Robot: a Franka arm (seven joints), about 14 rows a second.
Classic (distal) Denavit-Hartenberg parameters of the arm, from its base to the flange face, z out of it. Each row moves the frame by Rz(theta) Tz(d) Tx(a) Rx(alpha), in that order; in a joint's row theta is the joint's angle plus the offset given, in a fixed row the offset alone. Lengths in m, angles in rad.
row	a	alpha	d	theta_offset
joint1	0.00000	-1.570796	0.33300	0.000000
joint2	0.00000	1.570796	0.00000	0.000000
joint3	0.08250	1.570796	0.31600	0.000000
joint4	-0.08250	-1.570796	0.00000	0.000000
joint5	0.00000	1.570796	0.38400	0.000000
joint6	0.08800	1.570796	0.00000	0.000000
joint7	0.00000	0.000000	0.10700	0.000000
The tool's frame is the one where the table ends.
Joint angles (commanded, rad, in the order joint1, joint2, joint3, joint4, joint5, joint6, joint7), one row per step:
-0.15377 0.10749 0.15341 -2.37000 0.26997 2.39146 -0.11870
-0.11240 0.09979 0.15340 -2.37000 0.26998 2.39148 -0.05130
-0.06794 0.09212 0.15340 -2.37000 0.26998 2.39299 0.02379
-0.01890 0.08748 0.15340 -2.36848 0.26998 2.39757 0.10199
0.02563 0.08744 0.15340 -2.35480 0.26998 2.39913 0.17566
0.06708 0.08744 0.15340 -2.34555 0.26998 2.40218 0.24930
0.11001 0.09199 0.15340 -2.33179 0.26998 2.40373 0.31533
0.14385 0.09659 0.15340 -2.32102 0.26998 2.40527 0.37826
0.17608 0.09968 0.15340 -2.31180 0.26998 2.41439 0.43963
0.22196 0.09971 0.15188 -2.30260 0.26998 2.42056 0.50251
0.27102 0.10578 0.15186 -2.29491 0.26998 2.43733 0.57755
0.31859 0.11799 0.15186 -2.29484 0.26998 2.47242 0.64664
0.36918 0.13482 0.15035 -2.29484 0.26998 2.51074 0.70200
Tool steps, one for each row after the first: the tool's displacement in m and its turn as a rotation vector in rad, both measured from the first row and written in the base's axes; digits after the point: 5 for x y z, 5 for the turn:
-0.00009 0.02047 0.00378 -0.00542 0.00557 -0.02460
-0.00103 0.04243 0.00766 -0.01123 0.01091 -0.05394
-0.00255 0.06662 0.01088 -0.01673 0.01505 -0.08238
-0.00117 0.08929 0.01638 -0.01889 0.01384 -0.11059
-0.00190 0.11035 0.02029 -0.02102 0.01565 -0.14207
-0.00260 0.13259 0.02362 -0.02148 0.01779 -0.16439
-0.00391 0.15020 0.02575 -0.02226 0.02249 -0.19270
-0.00520 0.16691 0.02866 -0.02113 0.01982 -0.22259
-0.00964 0.18960 0.03292 -0.01916 0.01753 -0.24125
-0.01565 0.21430 0.03439 -0.01622 0.01523 -0.26920
-0.02310 0.23718 0.03116 -0.01157 0.00774 -0.29626
-0.03197 0.26047 0.02579 -0.00579 -0.00063 -0.30888

